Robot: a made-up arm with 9 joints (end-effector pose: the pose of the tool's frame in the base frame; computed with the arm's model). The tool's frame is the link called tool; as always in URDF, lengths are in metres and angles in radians.
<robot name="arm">
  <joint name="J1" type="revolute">
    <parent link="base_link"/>
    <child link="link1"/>
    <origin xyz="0.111 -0.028 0.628" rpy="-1.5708 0 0"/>
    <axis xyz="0 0 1"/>
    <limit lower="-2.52" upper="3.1"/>
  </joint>
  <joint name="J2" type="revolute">
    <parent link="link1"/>
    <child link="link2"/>
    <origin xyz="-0.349 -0.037 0.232" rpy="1.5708 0 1.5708"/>
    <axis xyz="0 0 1"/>
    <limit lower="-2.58" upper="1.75"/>
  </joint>
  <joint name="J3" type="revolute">
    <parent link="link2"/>
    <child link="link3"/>
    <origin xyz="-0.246 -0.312 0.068" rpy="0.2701 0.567 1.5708"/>
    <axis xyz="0 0 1"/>
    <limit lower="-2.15" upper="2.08"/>
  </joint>
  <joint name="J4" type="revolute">
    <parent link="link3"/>
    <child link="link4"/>
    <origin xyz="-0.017 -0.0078 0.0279" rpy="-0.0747 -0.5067 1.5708"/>
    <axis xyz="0 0 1"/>
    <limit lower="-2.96" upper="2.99"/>
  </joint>
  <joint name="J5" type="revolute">
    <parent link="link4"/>
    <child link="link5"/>
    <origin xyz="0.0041 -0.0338 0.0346" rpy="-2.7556 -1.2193 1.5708"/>
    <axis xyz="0 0 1"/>
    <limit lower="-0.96" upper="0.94"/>
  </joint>
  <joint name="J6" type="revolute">
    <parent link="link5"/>
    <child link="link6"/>
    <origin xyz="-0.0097 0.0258 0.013" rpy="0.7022 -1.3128 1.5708"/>
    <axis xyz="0 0 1"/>
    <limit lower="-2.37" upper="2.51"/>
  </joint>
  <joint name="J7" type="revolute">
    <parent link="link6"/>
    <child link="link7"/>
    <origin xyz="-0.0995 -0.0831 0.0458" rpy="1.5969 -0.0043 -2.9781"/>
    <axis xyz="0 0 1"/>
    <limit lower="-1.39" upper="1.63"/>
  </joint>
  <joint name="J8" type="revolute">
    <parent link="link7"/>
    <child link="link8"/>
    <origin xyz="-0.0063 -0.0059 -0.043" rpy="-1.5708 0 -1.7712"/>
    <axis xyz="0 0 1"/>
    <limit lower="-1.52" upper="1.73"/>
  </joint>
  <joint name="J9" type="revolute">
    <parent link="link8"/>
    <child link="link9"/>
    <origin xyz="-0.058 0.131 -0.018" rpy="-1.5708 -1.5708 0"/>
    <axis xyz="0 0 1"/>
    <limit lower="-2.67" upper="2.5"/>
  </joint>
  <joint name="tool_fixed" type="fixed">
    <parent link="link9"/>
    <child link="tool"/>
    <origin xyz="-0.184 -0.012 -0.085" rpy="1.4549 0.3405 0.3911"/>
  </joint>
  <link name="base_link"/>
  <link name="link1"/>
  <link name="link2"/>
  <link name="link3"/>
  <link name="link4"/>
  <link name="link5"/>
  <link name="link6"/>
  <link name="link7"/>
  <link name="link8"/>
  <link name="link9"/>
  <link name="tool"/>
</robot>
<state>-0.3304 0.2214 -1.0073 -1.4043 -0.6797 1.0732 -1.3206 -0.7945 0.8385</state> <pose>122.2 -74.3 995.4 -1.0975 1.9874 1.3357</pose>
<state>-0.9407 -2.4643 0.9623 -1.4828 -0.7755 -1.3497 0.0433 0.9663 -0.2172</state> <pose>-158.0 392.5 503.9 -1.2239 0.3516 1.5737</pose>
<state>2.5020 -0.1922 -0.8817 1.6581 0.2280 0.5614 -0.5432 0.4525 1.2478</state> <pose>167.5 -53.5 433.1 -3.0876 0.3692 -0.3217</pose>
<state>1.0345 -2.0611 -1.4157 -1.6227 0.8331 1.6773 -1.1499 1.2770 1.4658</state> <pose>257.3 336.9 949.9 -0.6536 0.0104 2.3794</pose>
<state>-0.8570 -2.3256 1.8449 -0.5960 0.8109 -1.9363 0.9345 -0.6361 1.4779</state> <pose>175.3 473.3 369.2 -0.4526 -2.4743 1.2081</pose>
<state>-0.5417 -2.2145 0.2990 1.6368 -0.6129 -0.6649 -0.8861 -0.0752 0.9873</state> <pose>193.6 539.0 521.3 -0.4576 -0.9800 -2.7675</pose>
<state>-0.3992 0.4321 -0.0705 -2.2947 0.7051 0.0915 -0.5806 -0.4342 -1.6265</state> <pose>-249.6 -131.8 585.2 -0.6353 0.6414 0.7078</pose>
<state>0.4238 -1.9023 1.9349 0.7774 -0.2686 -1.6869 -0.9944 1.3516 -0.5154</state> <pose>35.7 693.6 754.1 0.1886 -1.2663 -0.5365</pose>
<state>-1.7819 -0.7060 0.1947 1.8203 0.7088 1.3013 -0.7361 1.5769 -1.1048</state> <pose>-58.5 -26.7 189.5 0.5495 0.6124 3.0029</pose>
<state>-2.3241 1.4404 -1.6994 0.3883 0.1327 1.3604 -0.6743 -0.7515 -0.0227</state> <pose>469.3 -264.2 790.6 1.3104 1.6871 -2.0684</pose>
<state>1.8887 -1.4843 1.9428 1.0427 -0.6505 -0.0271 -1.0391 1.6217 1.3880</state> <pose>591.8 464.8 603.5 0.3404 -2.1734 1.6118</pose>
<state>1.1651 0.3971 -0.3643 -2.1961 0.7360 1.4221 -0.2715 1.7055 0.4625</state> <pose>135.6 -146.7 754.7 -0.2468 -1.3704 0.1838</pose>
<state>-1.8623 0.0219 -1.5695 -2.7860 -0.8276 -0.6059 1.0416 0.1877 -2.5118</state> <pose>-396.4 -145.5 396.2 1.0626 0.4114 0.3888</pose>
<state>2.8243 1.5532 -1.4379 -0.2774 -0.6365 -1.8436 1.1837 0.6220 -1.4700</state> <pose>411.1 166.5 1006.4 1.1871 -2.3401 -0.3509</pose>
